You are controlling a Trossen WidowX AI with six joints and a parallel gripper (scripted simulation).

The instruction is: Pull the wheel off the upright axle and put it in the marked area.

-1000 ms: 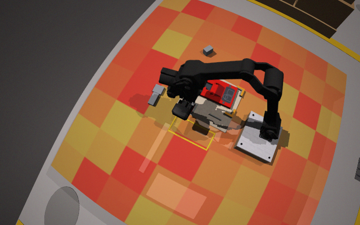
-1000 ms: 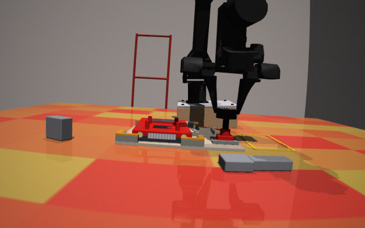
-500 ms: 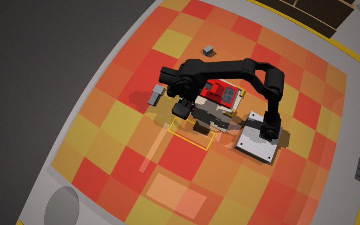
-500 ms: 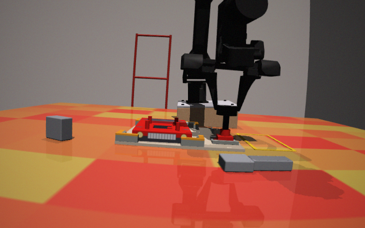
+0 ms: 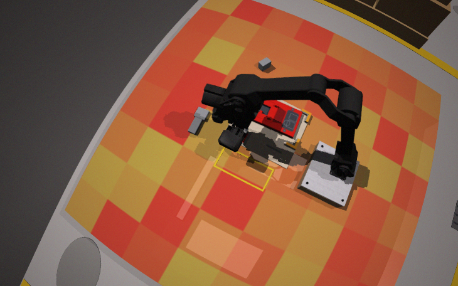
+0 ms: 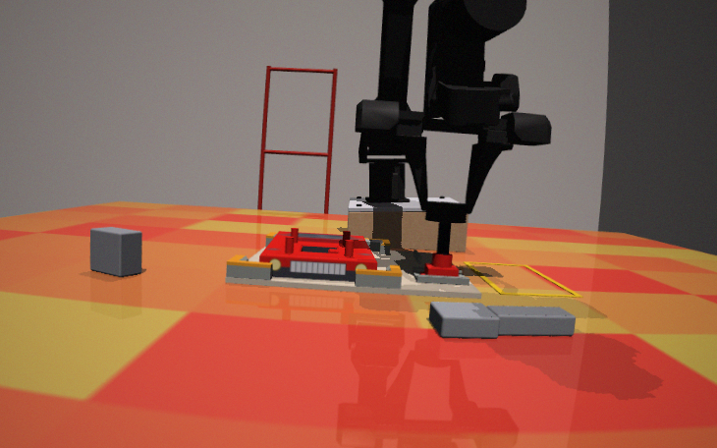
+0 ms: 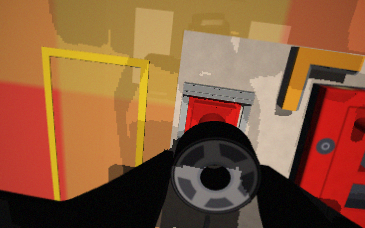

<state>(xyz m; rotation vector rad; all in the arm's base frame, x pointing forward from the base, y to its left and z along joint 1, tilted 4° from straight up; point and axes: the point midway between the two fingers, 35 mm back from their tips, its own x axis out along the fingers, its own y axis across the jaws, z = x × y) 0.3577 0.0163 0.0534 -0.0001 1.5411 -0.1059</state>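
Right now my gripper tip is 4 cm above the grey hub. The rest, counted from my gripper tip: wheel (right at my gripper tip).
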